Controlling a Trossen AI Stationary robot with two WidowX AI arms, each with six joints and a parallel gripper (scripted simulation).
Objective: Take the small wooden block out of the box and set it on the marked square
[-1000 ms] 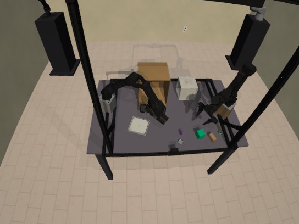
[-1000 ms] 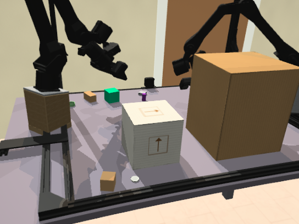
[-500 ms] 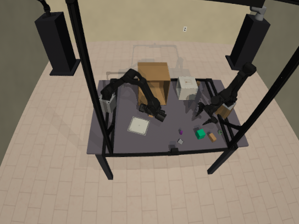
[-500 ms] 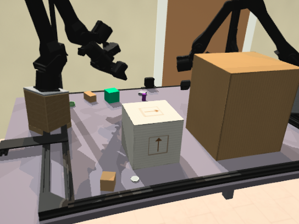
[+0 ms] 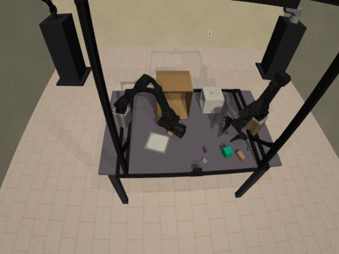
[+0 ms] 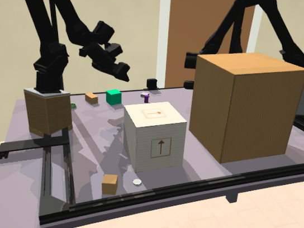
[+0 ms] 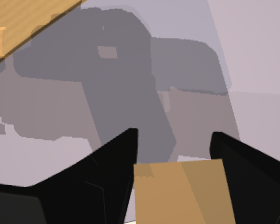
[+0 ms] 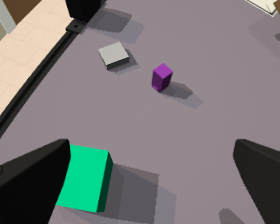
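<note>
The marked square is 8 cm behind my left hand, 10 cm to the left of it and 6 cm below it. Round my left hand: purple piece (14 cm behind, 22 cm to the right, 5 cm below); box floor (24 cm ahead, 1 cm to the left, 6 cm below); grey piece (21 cm behind, 21 cm to the right, 6 cm below).
</note>
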